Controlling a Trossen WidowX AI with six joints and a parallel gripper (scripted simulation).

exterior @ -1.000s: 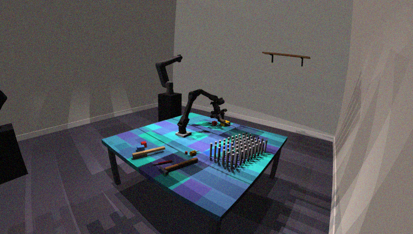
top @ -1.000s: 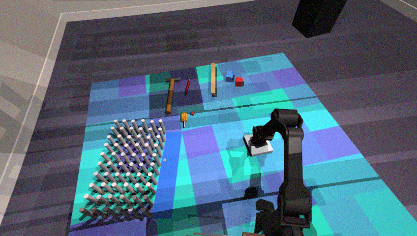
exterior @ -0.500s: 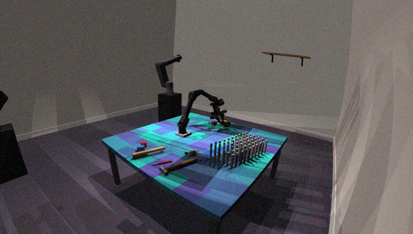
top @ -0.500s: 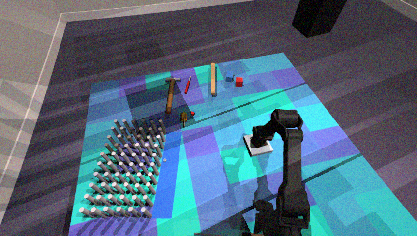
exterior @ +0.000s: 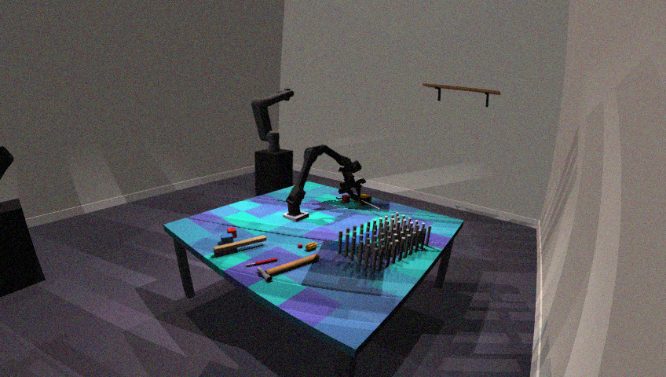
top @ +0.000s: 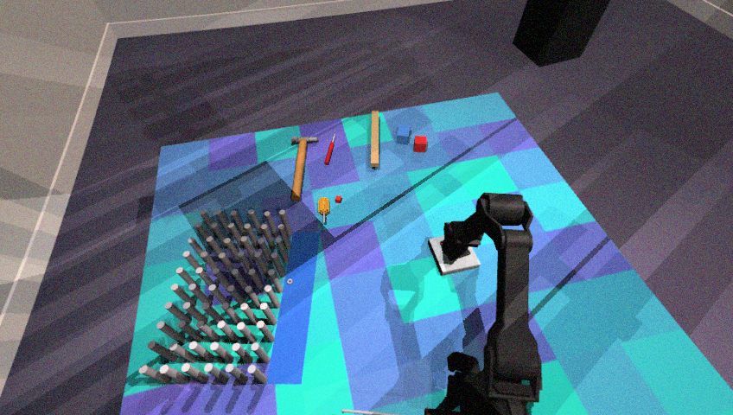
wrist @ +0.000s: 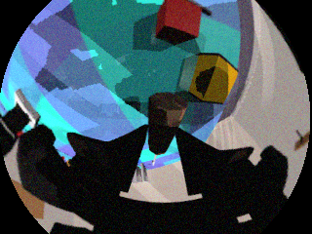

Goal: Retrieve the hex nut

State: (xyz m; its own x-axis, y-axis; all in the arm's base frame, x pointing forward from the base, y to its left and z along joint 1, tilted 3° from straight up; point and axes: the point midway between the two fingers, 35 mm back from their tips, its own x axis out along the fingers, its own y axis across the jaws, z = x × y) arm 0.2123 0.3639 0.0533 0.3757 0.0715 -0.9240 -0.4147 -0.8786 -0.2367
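Right now my gripper tip is 10 cm short of the hook tool, 4 cm to the left of it and 1 cm above it. The rest, counted from my gripper tip: yellow screwdriver 63 cm to the right, 9 cm ahead, 5 cm below; bent wire 18 cm behind, 10 cm to the left, 6 cm below; blue taped strip 38 cm to the right, 23 cm ahead, 6 cm below.
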